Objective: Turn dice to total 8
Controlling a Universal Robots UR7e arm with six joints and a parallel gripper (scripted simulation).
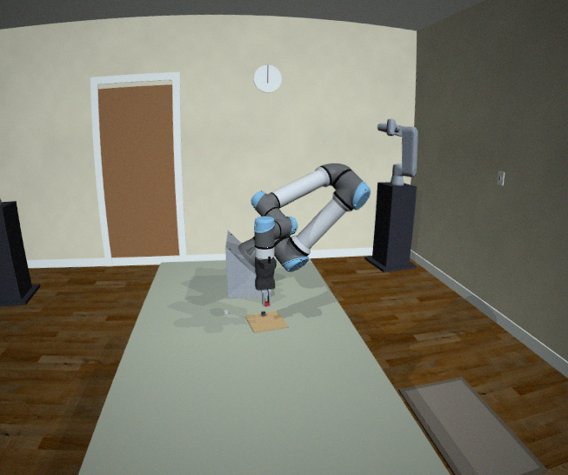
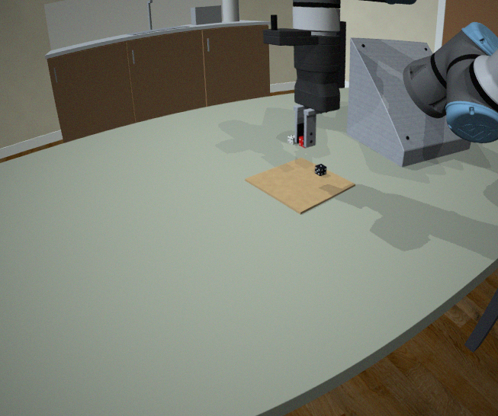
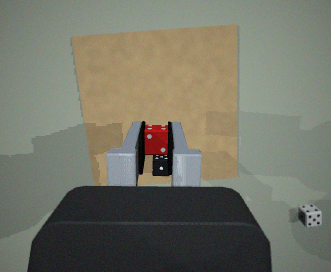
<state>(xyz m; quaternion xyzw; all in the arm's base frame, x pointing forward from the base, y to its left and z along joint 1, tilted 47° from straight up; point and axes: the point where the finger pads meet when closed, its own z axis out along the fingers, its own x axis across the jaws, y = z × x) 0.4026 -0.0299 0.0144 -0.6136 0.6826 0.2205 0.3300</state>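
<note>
Right now the tan mat is 9 cm below my hand. Round my hand: white die: 15 cm to the right, 10 cm behind, 8 cm below; red die: 1 cm below.
</note>
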